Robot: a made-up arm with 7 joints.
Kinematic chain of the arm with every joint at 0, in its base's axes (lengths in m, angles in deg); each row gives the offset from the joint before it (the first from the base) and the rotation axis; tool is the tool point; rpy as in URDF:
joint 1: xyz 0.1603 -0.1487 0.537 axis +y
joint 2: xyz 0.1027 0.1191 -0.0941 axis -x
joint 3: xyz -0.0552 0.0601 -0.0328 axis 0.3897 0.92 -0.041
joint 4: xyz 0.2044 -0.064 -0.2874 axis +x
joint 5: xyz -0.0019 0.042 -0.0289 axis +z
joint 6: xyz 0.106 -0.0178 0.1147 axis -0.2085 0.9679 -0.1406
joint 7: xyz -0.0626 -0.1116 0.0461 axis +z
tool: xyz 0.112 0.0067 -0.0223 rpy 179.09 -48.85 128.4
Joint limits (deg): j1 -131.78..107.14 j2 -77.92..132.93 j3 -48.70..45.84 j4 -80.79..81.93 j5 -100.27..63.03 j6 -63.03..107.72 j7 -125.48..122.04
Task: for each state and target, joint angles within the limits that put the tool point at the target. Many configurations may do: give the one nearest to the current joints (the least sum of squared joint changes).
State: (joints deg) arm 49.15 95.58 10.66 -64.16 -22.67 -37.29 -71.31
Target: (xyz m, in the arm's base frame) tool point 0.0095 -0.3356 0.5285
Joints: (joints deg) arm 73.16 61.67 45.84 -21.61 -41.43 -47.02 -97.03
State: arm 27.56 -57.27 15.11 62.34 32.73 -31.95 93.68
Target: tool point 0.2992 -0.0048 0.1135
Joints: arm 28.85 -28.10 -10.08 68.68 32.58 -22.94 86.93
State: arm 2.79 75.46 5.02 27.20 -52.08 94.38 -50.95
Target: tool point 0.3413 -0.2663 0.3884
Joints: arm 30.71 52.60 -2.33 -6.85 -41.29 93.77 -46.95
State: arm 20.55 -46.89 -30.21 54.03 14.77 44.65 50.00
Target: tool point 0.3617 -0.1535 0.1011
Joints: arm 48.80 -50.71 -47.82 65.34 0.80 41.94 35.26
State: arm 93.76 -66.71 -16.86 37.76 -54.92 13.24 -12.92
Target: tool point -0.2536 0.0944 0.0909
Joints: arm 83.92 -51.73 -17.79 67.00 -30.61 13.14 -21.16
